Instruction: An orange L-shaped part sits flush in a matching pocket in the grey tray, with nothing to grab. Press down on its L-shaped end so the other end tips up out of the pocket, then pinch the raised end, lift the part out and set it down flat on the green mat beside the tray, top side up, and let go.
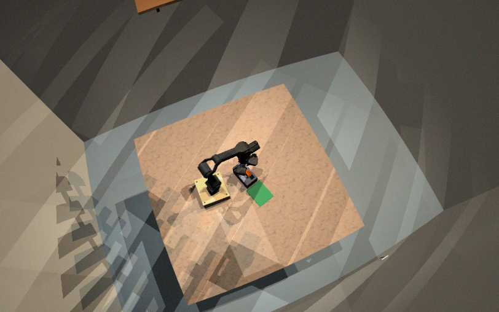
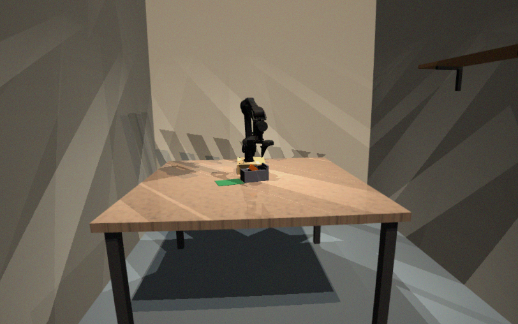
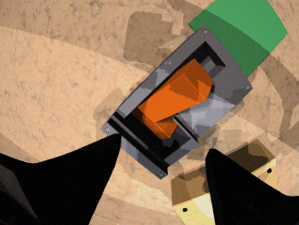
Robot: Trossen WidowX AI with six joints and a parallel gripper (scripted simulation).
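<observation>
The orange L-shaped part lies 10 mm behind my gripper tip and 100 mm below it. The rest, counted from my gripper tip: green mat: 10 mm ahead, 180 mm to the right, 160 mm below.
</observation>
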